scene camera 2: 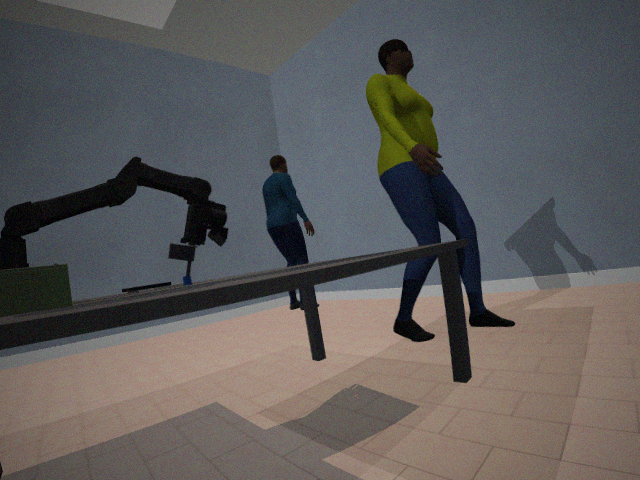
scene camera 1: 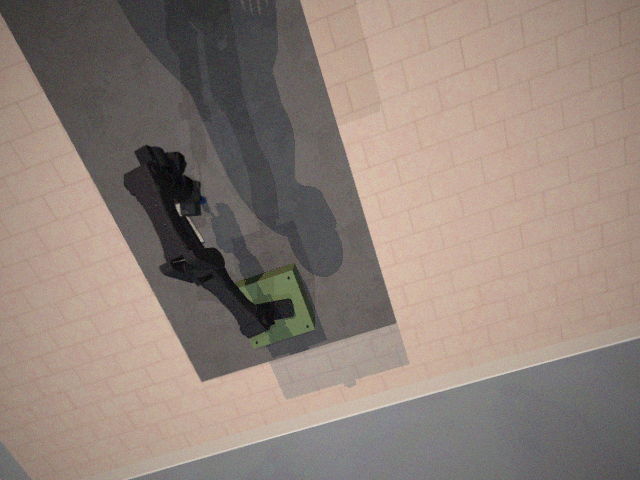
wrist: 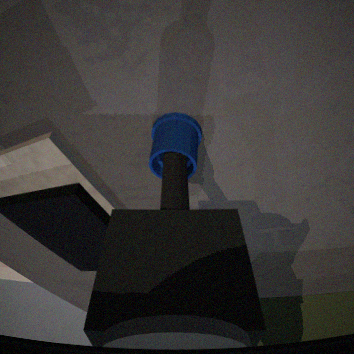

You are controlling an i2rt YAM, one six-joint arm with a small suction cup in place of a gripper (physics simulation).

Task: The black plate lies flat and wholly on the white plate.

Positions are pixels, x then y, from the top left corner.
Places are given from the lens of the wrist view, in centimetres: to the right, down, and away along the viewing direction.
my suction cup [wrist: 174, 131]: 0, -2, 14
black plate [wrist: 66, 219]: -9, 4, 22
The marked spots on the black plate and my suction cup are 13 cm apart.
